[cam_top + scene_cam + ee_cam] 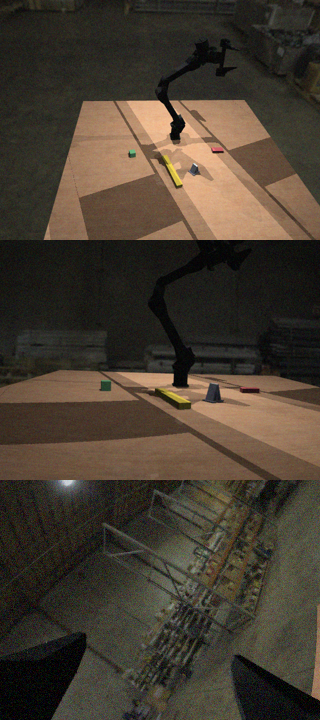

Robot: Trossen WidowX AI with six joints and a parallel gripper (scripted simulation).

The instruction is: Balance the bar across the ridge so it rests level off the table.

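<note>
My gripper tip is 180 mm short of the bar, 310 mm to the left of it and 570 mm above it. Also, from my gripper tip: green cube (50 mm ahead, 530 mm to the right, 570 mm below); then flat red block (30 mm ahead, 10 mm to the right, 570 mm below).
</note>
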